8 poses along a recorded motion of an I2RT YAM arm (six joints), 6.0 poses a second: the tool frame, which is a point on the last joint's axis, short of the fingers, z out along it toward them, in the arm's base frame.
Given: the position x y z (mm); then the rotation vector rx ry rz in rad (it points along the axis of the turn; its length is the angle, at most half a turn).
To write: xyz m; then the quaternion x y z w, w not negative. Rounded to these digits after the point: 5 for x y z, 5 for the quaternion.
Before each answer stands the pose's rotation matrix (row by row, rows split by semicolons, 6 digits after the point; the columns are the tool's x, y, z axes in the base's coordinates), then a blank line. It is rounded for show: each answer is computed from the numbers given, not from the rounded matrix.
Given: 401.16, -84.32, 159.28, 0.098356, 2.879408, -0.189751
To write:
-0.965565 0.083381 0.246437; 0.050320 0.989218 -0.137538; -0.255248 -0.120401 -0.959350

0.40116, -0.08432, 0.15928, 0.03379, 0.98921, -0.06519, 0.12679
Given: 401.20, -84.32, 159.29, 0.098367, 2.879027, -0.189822
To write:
-0.965470 0.083426 0.246795; 0.050301 0.989208 -0.137611; -0.255612 -0.120445 -0.959247

0.40120, -0.08432, 0.15929, 0.03380, 0.98918, -0.06522, 0.12698
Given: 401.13, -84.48, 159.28, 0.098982, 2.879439, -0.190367
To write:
-0.965560 0.083851 0.246300; 0.050695 0.989134 -0.138002; -0.255195 -0.120763 -0.959318

0.40113, -0.08448, 0.15928, 0.03400, 0.98919, -0.06540, 0.12674
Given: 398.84, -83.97, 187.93, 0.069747, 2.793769, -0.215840
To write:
-0.942007 0.073775 0.327383; 0.022614 0.987274 -0.157411; -0.334830 -0.140879 -0.931688

0.39884, -0.08397, 0.18793, 0.02453, 0.98247, -0.07590, 0.16851
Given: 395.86, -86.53, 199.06, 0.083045, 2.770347, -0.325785
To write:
-0.937340 0.097413 0.334522; 0.017151 0.971857 -0.234948; -0.347994 -0.214488 -0.912631

0.39586, -0.08653, 0.19906, 0.02930, 0.97747, -0.11495, 0.17456
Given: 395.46, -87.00, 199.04, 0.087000, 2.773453, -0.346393
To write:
-0.939116 0.101815 0.328169; 0.017972 0.968338 -0.248997; -0.343130 -0.227939 -0.911211

0.39546, -0.08700, 0.19904, 0.03065, 0.97707, -0.12203, 0.17176
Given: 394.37, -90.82, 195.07, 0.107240, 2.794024, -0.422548
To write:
-0.948373 0.119229 0.293894; 0.026992 0.953628 -0.299774; -0.316008 -0.276365 -0.907613

0.39437, -0.09082, 0.19507, 0.03746, 0.97591, -0.14759, 0.15624
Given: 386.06, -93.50, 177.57, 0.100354, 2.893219, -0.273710
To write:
-0.970461 0.089541 0.224026; 0.045941 0.980171 -0.192753; -0.236843 -0.176767 -0.955332

0.38606, -0.09350, 0.17757, 0.03428, 0.98818, -0.09349, 0.11660
